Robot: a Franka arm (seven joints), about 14 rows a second.
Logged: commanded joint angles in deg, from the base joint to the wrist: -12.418, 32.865, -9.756, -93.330, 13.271, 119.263, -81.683; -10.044, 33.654, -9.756, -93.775, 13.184, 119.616, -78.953; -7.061, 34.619, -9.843, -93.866, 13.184, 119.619, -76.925; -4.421, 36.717, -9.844, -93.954, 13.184, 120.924, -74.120; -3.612, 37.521, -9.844, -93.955, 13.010, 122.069, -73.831; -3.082, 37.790, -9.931, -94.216, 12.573, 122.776, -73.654; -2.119, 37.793, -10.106, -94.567, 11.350, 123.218, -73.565; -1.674, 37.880, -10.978, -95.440, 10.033, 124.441, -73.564; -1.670, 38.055, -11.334, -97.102, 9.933, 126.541, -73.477; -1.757, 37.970, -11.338, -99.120, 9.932, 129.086, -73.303; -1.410, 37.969, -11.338, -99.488, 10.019, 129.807, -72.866; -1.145, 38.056, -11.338, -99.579, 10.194, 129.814, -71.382; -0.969, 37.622, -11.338, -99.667, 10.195, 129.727, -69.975; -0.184, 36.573, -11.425, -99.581, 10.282, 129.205, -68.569; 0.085, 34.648, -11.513, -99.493, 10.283, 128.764, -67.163
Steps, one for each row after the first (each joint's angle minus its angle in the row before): 2.374, 0.789, 0.000, -0.445, -0.087, 0.353, 2.730; 2.983, 0.965, -0.087, -0.091, 0.000, 0.003, 2.028; 2.640, 2.098, -0.001, -0.088, 0.000, 1.305, 2.805; 0.809, 0.804, 0.000, -0.001, -0.174, 1.145, 0.289; 0.530, 0.269, -0.087, -0.261, -0.437, 0.707, 0.177; 0.963, 0.003, -0.175, -0.351, -1.223, 0.442, 0.089; 0.445, 0.087, -0.872, -0.873, -1.317, 1.223, 0.001; 0.004, 0.175, -0.356, -1.662, -0.100, 2.100, 0.087; -0.087, -0.085, -0.004, -2.018, -0.001, 2.545, 0.174; 0.347, -0.001, 0.000, -0.368, 0.087, 0.721, 0.437; 0.265, 0.087, 0.000, -0.091, 0.175, 0.007, 1.484; 0.176, -0.434, 0.000, -0.088, 0.001, -0.087, 1.407; 0.785, -1.049, -0.087, 0.086, 0.087, -0.522, 1.406; 0.269, -1.925, -0.088, 0.088, 0.001, -0.441, 1.406
